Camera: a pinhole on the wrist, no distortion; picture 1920 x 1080 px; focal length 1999.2 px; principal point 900.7 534.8 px. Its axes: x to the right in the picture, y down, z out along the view. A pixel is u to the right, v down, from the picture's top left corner.
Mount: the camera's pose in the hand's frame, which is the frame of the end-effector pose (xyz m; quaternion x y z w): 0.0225 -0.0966 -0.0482 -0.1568 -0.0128 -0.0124 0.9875
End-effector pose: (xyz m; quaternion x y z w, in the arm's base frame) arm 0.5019 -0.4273 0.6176 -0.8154 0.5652 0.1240 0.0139
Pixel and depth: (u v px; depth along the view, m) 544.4 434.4 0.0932
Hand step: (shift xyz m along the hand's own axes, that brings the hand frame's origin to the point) 0.0038 -0.0718 0.0414
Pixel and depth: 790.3 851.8 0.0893
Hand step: 0.0161 -0.0554 0.0322
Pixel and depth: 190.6 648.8 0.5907
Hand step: -0.1989 0.1228 0.4967
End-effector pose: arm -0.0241 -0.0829 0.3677 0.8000 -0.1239 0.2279 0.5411
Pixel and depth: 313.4 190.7 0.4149
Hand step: -0.1102 -0.0334 0.3647
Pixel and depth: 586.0 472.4 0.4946
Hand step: -0.0663 0.0436 0.4244
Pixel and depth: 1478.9 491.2 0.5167
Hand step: 0.1605 0.0498 0.4508
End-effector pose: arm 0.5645 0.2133 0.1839 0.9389 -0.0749 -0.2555 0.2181
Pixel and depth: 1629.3 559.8 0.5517
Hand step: 0.2118 0.0769 0.4799
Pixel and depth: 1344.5 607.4 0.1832
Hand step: 0.0594 -0.0343 0.1251
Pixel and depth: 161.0 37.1 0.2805
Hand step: -0.0892 -0.0739 0.2370
